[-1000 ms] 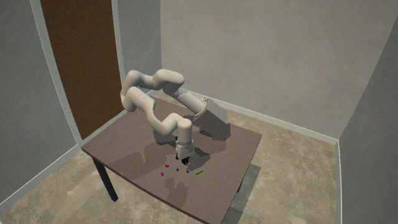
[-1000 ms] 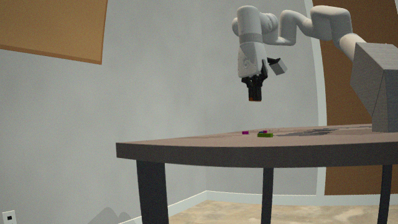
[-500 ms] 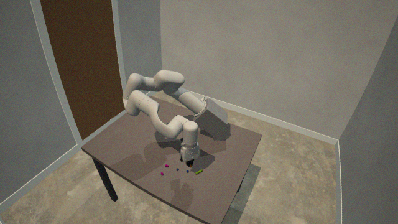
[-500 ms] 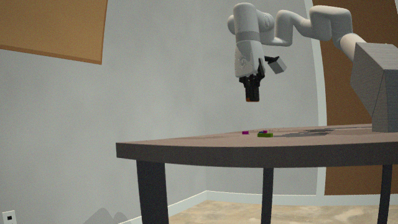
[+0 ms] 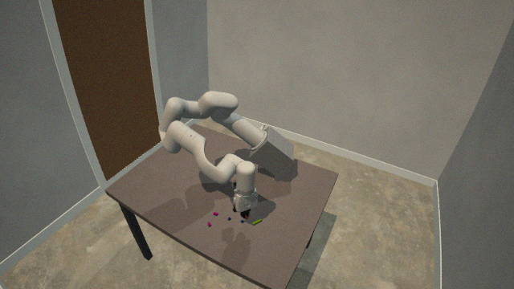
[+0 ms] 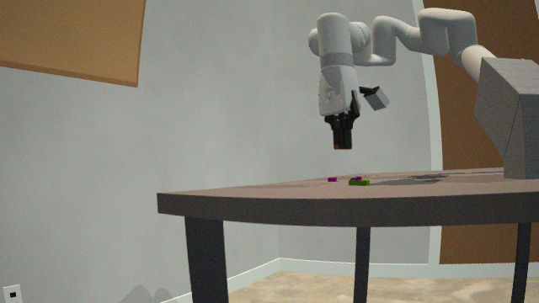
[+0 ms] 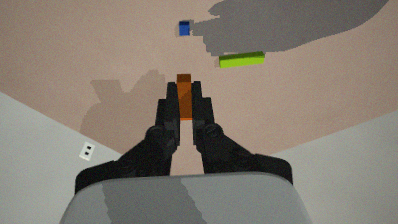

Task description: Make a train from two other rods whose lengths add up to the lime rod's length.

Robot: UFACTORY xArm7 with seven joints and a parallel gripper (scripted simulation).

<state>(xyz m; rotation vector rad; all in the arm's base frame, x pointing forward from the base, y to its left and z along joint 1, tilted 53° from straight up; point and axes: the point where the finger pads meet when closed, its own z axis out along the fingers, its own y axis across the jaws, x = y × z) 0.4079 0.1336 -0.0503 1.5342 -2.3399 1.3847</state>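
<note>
The lime rod is 5 cm behind my hand, 4 cm to the left of it and 9 cm below it. The rest, counted from my hand: orange rod 2 cm below.
</note>
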